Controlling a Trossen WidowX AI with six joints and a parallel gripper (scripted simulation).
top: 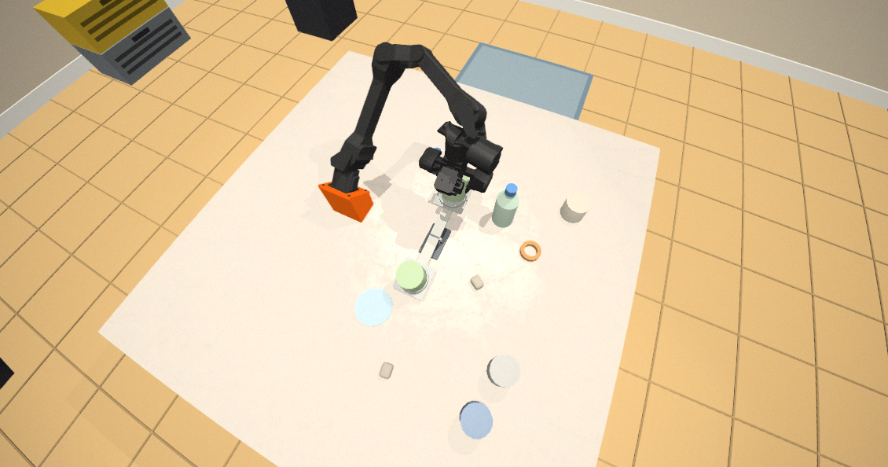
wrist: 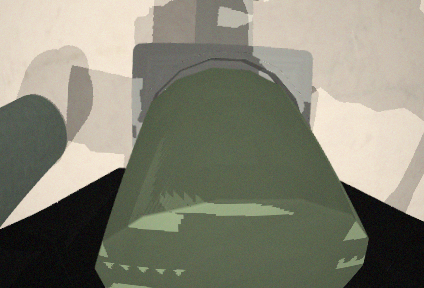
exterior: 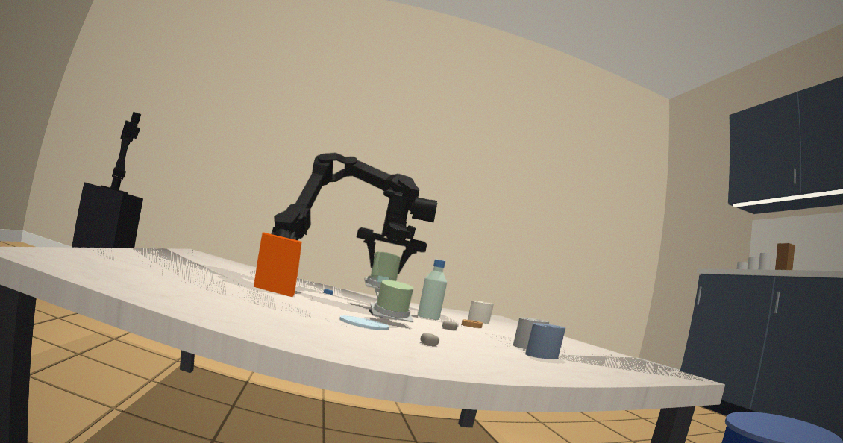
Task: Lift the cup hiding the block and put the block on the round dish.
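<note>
My gripper tip is now 2 cm above the pale teal block. Round my gripper tip: blue disc (17 cm to the left, 14 cm behind, 10 cm below); cream cylinder (32 cm ahead, 14 cm to the left, 7 cm below); green bottle (15 cm ahead, 3 cm to the left).
</note>
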